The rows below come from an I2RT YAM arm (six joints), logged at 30 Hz.
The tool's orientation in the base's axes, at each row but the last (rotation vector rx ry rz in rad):
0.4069 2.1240 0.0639
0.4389 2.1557 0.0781
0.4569 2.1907 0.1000
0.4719 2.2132 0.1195
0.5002 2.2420 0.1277
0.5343 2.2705 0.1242
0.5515 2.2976 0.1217
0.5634 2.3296 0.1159
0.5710 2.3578 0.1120
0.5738 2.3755 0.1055
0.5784 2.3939 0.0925
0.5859 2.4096 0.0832
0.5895 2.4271 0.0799
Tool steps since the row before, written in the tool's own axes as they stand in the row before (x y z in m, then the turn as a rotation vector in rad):
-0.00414 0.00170 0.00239 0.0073 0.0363 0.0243
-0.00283 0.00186 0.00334 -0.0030 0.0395 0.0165
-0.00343 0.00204 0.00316 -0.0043 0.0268 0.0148
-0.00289 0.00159 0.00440 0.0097 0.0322 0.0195
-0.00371 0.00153 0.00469 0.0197 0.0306 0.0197
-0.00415 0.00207 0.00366 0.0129 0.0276 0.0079
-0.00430 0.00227 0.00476 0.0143 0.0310 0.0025
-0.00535 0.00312 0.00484 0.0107 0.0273 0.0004
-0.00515 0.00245 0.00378 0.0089 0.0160 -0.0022
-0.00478 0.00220 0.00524 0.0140 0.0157 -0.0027
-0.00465 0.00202 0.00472 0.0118 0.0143 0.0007
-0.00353 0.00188 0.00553 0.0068 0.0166 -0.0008
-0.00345 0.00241 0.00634 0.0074 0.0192 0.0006
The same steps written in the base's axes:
0.00450 0.00005 0.00235 0.0259 0.0338 -0.0121
0.00469 0.00043 0.00065 0.0259 0.0342 0.0012
0.00496 0.00039 0.00110 0.0217 0.0220 0.0003
0.00549 0.00006 -0.00029 0.0189 0.0319 -0.0116
0.00616 -0.00040 -0.00010 0.0127 0.0344 -0.0192
0.00585 -0.00013 0.00083 0.0072 0.0298 -0.0072
0.00680 -0.00014 0.00002 0.0038 0.0338 -0.0035
0.00784 0.00014 0.00061 0.0033 0.0291 -0.0005
0.00678 -0.00030 0.00090 -0.0014 0.0184 -0.0001
0.00738 -0.00048 -0.00062 -0.0052 0.0204 -0.0029
0.00689 -0.00057 -0.00048 -0.0021 0.0179 -0.0045
0.00654 -0.00031 -0.00192 0.0013 0.0179 0.0000
0.00714 0.00013 -0.00263 0.0027 0.0204 -0.0009

